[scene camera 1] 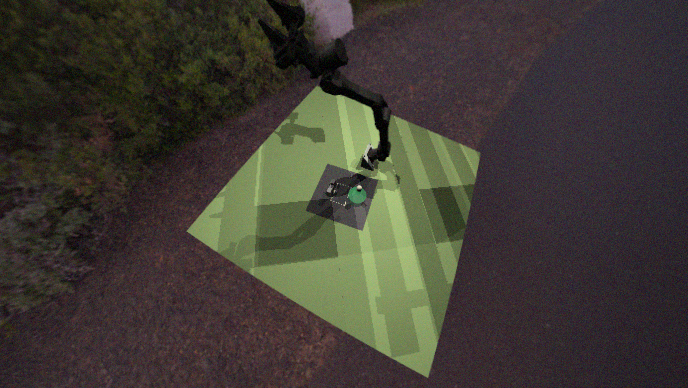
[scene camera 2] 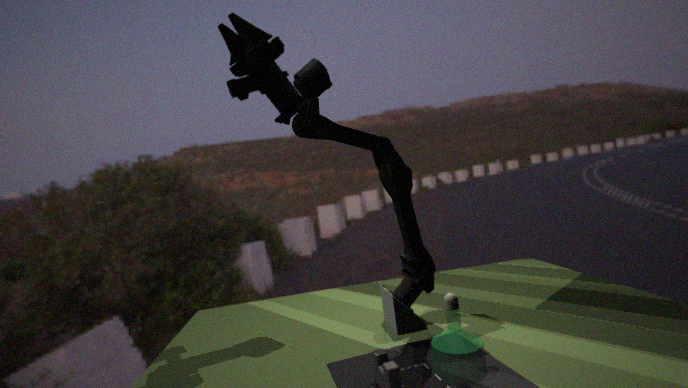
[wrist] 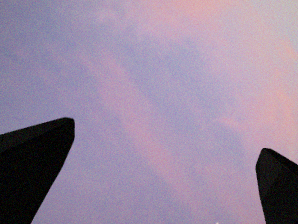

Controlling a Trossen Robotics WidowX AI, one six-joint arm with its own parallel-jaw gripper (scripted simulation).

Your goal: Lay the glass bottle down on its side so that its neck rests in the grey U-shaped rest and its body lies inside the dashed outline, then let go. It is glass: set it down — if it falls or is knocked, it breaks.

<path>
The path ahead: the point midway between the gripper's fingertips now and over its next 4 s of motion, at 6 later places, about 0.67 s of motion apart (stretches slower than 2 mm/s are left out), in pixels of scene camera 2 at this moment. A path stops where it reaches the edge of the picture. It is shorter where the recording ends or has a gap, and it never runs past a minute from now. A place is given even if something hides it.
My gripper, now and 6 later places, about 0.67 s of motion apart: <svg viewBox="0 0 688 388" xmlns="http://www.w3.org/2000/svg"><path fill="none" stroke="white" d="M224 19L266 92L414 249L470 290L465 297L453 299L451 300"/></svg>
</path>
